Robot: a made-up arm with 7 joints. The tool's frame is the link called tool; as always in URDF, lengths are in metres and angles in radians.
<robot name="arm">
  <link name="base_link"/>
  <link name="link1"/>
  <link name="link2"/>
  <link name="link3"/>
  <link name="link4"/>
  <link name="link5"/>
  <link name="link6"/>
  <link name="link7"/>
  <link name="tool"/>
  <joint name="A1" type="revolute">
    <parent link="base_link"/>
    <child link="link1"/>
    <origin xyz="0 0 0" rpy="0 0 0"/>
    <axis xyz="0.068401 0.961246 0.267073"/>
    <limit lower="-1.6" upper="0.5" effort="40" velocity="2.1"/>
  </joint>
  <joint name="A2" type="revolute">
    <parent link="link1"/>
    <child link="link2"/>
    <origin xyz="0 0.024 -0.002" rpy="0 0 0"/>
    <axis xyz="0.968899 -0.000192 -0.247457"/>
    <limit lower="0" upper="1.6" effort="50" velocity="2.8"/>
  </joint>
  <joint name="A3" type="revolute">
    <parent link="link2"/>
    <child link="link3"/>
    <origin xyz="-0.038 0.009 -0.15" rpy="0 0 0"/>
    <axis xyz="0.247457 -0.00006 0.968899"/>
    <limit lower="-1.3" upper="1.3" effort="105" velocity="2.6"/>
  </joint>
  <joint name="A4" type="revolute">
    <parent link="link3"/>
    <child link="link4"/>
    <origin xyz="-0.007 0 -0.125" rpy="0 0 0"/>
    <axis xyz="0.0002 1 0.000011"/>
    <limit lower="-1.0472" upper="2.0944" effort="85" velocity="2.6"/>
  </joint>
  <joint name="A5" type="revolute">
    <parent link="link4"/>
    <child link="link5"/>
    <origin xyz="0.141 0.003 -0.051" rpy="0 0 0"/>
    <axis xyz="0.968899 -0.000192 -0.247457"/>
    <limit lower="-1.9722" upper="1.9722" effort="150" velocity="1.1"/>
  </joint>
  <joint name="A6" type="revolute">
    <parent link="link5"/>
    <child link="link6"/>
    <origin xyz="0.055 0 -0.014" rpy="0 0 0"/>
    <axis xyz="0.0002 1 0.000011"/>
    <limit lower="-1.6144" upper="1.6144" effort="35" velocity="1.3"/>
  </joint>
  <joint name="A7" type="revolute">
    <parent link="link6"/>
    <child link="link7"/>
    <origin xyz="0.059 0 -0.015" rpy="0 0 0"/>
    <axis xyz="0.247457 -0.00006 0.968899"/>
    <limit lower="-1.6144" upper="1.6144" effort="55" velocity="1.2"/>
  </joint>
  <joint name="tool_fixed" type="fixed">
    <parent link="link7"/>
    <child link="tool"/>
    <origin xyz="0 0 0" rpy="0 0.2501 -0.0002"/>
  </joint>
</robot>
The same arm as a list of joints. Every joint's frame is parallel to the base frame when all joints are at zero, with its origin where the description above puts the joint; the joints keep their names.
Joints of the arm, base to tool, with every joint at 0 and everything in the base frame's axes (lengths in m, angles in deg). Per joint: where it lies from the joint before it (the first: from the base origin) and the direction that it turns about. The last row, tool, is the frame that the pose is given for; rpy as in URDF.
A1: axis 0.068403 0.961235 0.26711 origin 0.0000 0.0000 0.0000
A2: axis 0.968889 -0.0002 -0.247497 origin 0.0000 0.0240 -0.0020
A3: axis 0.247497 -0.0001 0.968889 origin -0.0380 0.0090 -0.1500
A4: axis 0.0002 1 0 origin -0.0070 0.0000 -0.1250
A5: axis 0.968889 -0.0002 -0.247497 origin 0.1410 0.0030 -0.0510
A6: axis 0.0002 1 0 origin 0.0550 0.0000 -0.0140
A7: axis 0.247497 -0.0001 0.968889 origin 0.0590 0.0000 -0.0150
tool: origin 0.0000 0.0000 0.0000 rpy 0.00 14.33 -0.01
Joint limits (deg, base to tool): -91.67..28.65 0.00..91.67 -74.48..74.48 -60.00..120.00 -113.00..113.00 -92.50..92.50 -92.50..92.50

